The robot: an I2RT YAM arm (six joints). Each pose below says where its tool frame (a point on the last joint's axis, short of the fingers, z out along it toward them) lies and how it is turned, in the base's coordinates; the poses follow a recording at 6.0 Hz.
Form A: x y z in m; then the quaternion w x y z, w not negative.
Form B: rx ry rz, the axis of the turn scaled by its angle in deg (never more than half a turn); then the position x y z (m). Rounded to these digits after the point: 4 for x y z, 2 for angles.
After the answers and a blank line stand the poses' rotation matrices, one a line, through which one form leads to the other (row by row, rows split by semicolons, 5 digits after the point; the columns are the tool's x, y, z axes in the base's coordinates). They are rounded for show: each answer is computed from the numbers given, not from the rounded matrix.
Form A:
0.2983 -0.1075 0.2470 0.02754 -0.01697 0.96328 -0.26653
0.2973 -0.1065 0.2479 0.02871 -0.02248 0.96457 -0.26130
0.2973 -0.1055 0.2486 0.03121 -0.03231 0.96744 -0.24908
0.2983 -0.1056 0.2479 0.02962 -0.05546 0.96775 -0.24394
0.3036 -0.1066 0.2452 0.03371 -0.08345 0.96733 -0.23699
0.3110 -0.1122 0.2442 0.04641 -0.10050 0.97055 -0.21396
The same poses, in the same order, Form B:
-3.00 170.42 -47.15 0.2983 -0.1075 0.2470
-3.97 170.52 -46.19 0.2973 -0.1065 0.2479
-5.70 170.76 -43.96 0.2973 -0.1055 0.2486
-9.80 170.98 -43.10 0.2983 -0.1056 0.2479
-14.71 170.48 -41.77 0.3036 -0.1066 0.2452
-17.57 169.72 -37.41 0.3110 -0.1122 0.2442

-0.99791 -0.01801 0.06210; -0.04737 0.85735 -0.51255; -0.04401 -0.51442 -0.85641
-0.99734 -0.02836 0.06713; -0.05837 0.86243 -0.50279; -0.04364 -0.50537 -0.86180
-0.99596 -0.04697 0.07648; -0.07806 0.87383 -0.47992; -0.04429 -0.48396 -0.87397
-0.99209 -0.09289 0.08439; -0.12179 0.87483 -0.46886; -0.03027 -0.47543 -0.87923
-0.98380 -0.14547 0.10477; -0.17743 0.87374 -0.45287; -0.02566 -0.46413 -0.88540
-0.97549 -0.17522 0.13309; -0.21494 0.88824 -0.40599; -0.04708 -0.42465 -0.90413

